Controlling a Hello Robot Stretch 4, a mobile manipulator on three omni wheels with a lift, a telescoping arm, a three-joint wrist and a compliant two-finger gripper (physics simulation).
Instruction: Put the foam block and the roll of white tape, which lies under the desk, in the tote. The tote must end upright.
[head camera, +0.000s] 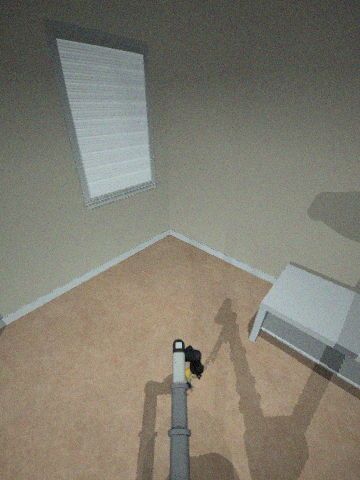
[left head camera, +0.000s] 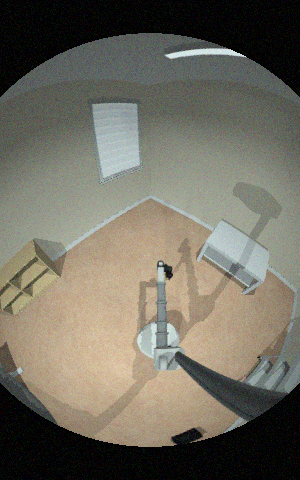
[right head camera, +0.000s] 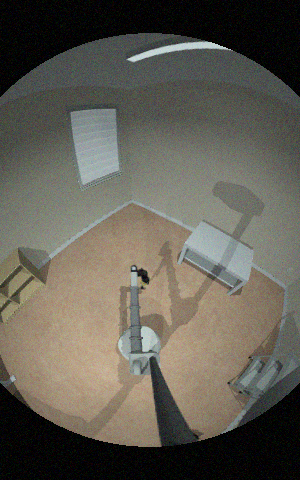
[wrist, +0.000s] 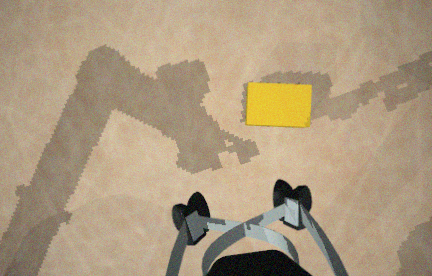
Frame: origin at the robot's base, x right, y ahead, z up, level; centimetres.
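Seen in the pictures: gripper, fingertip midpoint: (head camera: 193, 382) (left head camera: 165, 281) (right head camera: 144, 285) (wrist: 240, 201).
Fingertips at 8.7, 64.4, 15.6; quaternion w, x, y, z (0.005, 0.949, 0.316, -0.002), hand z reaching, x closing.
Note:
A point is followed by its place in that frame, as x, y, z.
The yellow foam block (wrist: 279, 105) @[9.2, 76.4, 1.7] (head camera: 188, 374) @[6.5, 75.0, 1.7] lies flat on the floor. In the head camera view a small part of it shows beside the wrist. My gripper (wrist: 240, 201) @[8.7, 64.4, 15.6] is open and empty, above the floor. In the wrist view the block is ahead of the fingertips and a little to the right, apart from them. The arm and wrist partly hide the block in the head views. The roll of white tape and the tote cannot be made out in these views.
A white table (head camera: 310, 300) @[92.0, 102.7, 42.2] (left head camera: 240, 245) @[106.5, 94.1, 42.3] (right head camera: 220, 245) @[104.8, 94.8, 42.3] with a lower shelf stands by the right wall. A wooden cubby shelf stands at the left. A grey wheeled rack is at the lower right. A black flat object (left head camera: 187, 436) lies on the floor behind the base.

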